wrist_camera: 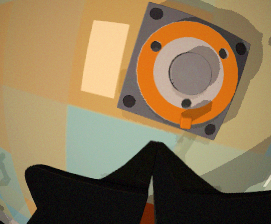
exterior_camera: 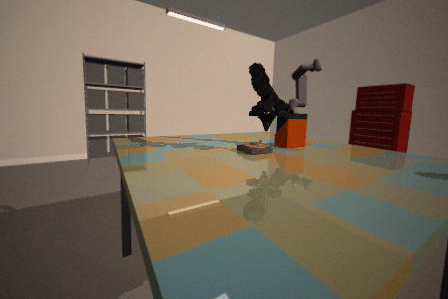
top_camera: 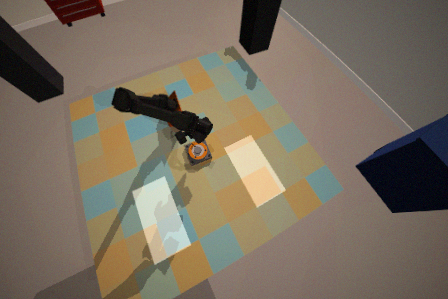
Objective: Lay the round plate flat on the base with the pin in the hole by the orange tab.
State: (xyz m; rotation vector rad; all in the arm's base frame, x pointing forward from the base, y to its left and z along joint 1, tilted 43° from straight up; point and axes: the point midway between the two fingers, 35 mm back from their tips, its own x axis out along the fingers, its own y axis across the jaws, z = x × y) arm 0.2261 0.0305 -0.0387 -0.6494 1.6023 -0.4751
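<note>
Right now my gripper tip is 30 mm short of the round plate, 20 mm to the left of it and 60 mm above it. Round my gripper tip: dark grey square base 50 mm ahead, 20 mm to the right, 70 mm below.
</note>
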